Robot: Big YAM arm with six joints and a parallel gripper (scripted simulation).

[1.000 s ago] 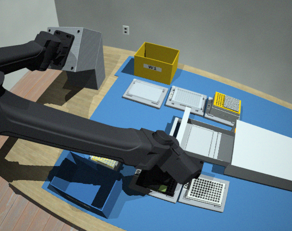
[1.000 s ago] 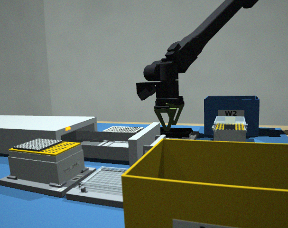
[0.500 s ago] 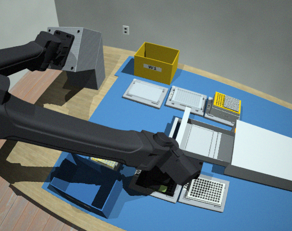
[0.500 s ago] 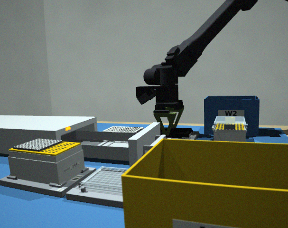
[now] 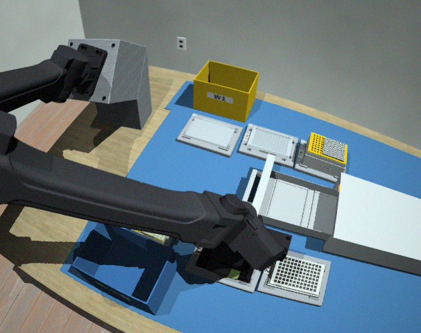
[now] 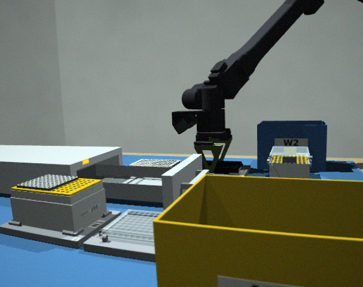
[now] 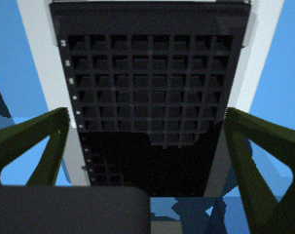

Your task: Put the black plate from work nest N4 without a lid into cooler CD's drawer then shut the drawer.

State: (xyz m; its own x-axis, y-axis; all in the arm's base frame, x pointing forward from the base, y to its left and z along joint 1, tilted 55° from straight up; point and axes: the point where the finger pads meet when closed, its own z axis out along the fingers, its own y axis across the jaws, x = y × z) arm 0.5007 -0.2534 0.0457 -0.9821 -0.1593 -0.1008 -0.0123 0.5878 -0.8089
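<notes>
Right now my hand is right at the black plate. Also, from my hand: white plate (170 mm ahead, 10 mm to the left); then work nest N4 (20 mm below); then blue bin W2 (190 mm behind, 130 mm to the right, 20 mm above).
</notes>
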